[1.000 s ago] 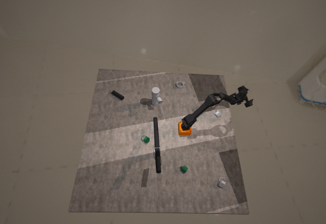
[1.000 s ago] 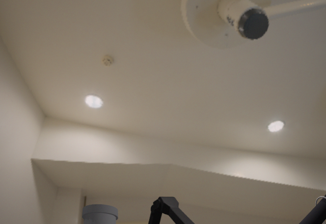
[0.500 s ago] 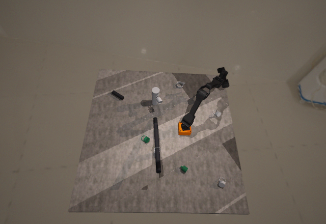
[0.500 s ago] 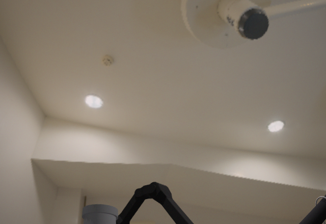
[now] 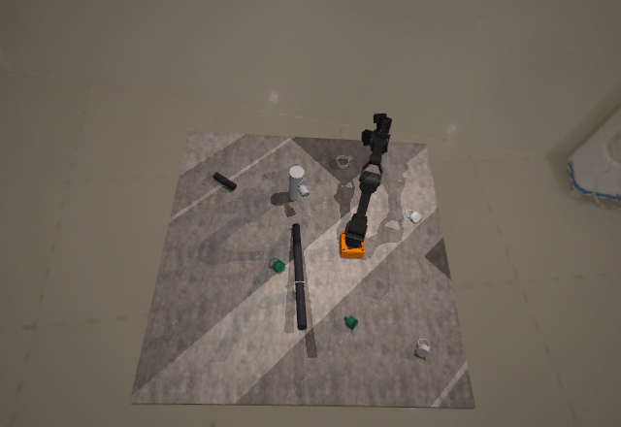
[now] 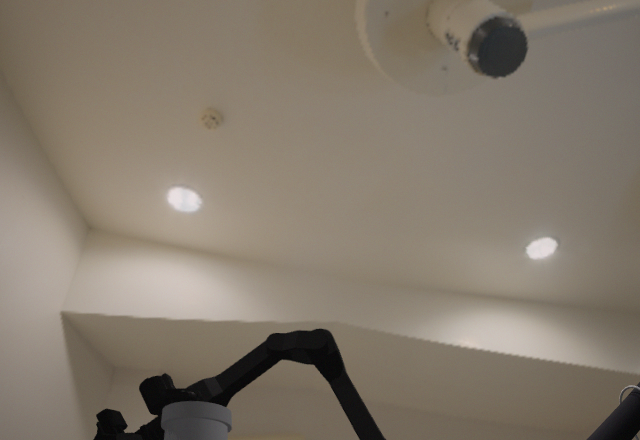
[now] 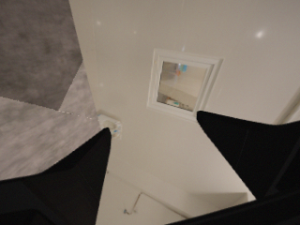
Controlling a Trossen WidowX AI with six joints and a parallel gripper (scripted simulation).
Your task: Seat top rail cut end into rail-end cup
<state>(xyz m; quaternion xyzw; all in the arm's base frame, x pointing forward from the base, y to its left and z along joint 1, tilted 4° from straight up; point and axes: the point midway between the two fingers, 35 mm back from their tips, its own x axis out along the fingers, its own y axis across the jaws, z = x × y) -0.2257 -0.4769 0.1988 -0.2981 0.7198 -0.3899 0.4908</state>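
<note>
Now: the pale rail-end cup 43 cm ahead of my gripper tip, 26 cm to the left of it and 7 cm below it. From my gripper tip the other things lie so: short black cylinder: 78 cm ahead, 8 cm to the left, 20 cm below.
</note>
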